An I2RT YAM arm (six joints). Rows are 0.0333 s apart.
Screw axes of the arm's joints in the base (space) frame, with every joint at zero. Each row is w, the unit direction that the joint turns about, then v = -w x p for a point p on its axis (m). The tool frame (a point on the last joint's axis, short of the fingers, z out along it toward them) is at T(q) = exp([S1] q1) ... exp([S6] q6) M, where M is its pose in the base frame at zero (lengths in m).
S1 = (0, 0, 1, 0, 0, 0)
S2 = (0, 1, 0, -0.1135, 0, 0.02)
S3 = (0, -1, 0, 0.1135, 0, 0.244)
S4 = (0, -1, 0, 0.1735, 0, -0.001)
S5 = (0, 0, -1, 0, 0.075, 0)
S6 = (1, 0, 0, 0, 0.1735, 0)
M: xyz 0.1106 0 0.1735 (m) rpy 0 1.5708 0 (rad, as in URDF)
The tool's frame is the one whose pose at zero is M.
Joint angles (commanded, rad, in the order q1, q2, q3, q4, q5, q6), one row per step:
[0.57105 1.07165 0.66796 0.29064 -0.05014 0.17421]
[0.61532 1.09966 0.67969 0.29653 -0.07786 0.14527]
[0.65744 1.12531 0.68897 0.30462 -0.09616 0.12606]
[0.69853 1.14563 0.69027 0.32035 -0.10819 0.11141]
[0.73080 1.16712 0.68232 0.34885 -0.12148 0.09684]
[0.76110 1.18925 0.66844 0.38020 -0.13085 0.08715]
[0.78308 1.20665 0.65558 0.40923 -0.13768 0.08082]
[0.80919 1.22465 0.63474 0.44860 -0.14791 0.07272]
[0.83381 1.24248 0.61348 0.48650 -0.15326 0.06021]
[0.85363 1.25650 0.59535 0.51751 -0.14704 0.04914]
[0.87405 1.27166 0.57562 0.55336 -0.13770 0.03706]
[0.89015 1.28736 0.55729 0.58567 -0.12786 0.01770]
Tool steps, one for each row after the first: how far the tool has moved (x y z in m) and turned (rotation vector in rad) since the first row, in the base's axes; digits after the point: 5 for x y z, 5 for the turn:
[-0.00225 0.01324 -0.00172 -0.02585 -0.00713 0.07520]
[-0.00511 0.02553 -0.00367 -0.04312 -0.01187 0.13791]
[-0.00934 0.03659 -0.00646 -0.05439 -0.01894 0.19278]
[-0.01282 0.04563 -0.01150 -0.06380 -0.02813 0.24001]
[-0.01656 0.05380 -0.01853 -0.07198 -0.03149 0.28094]
[-0.01956 0.05960 -0.02429 -0.07604 -0.03538 0.31050]
[-0.02418 0.06566 -0.03184 -0.07966 -0.04209 0.34769]
[-0.02881 0.07093 -0.03960 -0.08786 -0.05091 0.37916]
[-0.03259 0.07460 -0.04601 -0.09656 -0.05919 0.39419]
[-0.03661 0.07808 -0.05268 -0.10498 -0.07014 0.40673]
[-0.03978 0.08070 -0.05932 -0.12016 -0.08420 0.41547]

